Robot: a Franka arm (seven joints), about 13 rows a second.
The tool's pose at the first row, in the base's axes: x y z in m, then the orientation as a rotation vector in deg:
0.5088 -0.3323 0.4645 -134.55 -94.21 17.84
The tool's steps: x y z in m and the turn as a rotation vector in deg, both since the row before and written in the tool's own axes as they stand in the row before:
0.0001 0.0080 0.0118 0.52 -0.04 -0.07
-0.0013 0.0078 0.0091 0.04 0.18 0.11
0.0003 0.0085 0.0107 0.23 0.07 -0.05
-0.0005 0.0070 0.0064 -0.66 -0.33 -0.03
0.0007 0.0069 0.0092 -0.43 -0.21 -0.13
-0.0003 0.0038 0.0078 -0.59 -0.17 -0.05
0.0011 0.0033 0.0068 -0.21 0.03 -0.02
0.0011 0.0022 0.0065 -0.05 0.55 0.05
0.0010 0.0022 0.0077 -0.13 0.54 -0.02
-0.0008 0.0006 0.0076 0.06 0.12 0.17
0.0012 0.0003 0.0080 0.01 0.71 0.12
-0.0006 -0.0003 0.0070 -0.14 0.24 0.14
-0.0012 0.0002 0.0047 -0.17 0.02 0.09
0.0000 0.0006 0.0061 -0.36 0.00 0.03
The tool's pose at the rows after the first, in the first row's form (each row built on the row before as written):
0.5122 -0.3338 0.4507 -134.12 -94.03 18.26
0.5157 -0.3368 0.4395 -134.15 -93.80 18.09
0.5198 -0.3383 0.4266 -133.92 -93.70 18.17
0.5237 -0.3404 0.4182 -134.44 -94.24 18.07
0.5271 -0.3412 0.4072 -134.68 -94.71 17.98
0.5279 -0.3421 0.3986 -135.10 -95.16 17.73
0.5291 -0.3416 0.3911 -135.23 -95.28 17.53
0.5295 -0.3408 0.3842 -135.18 -95.01 16.83
0.5295 -0.3399 0.3762 -135.13 -94.86 16.07
0.5275 -0.3402 0.3688 -135.21 -94.58 16.00
0.5258 -0.3384 0.3611 -135.14 -94.12 15.16
0.5233 -0.3381 0.3545 -135.31 -93.92 14.79
0.5217 -0.3388 0.3500 -135.51 -93.89 14.65
0.5205 -0.3384 0.3440 -135.80 -94.04 14.38

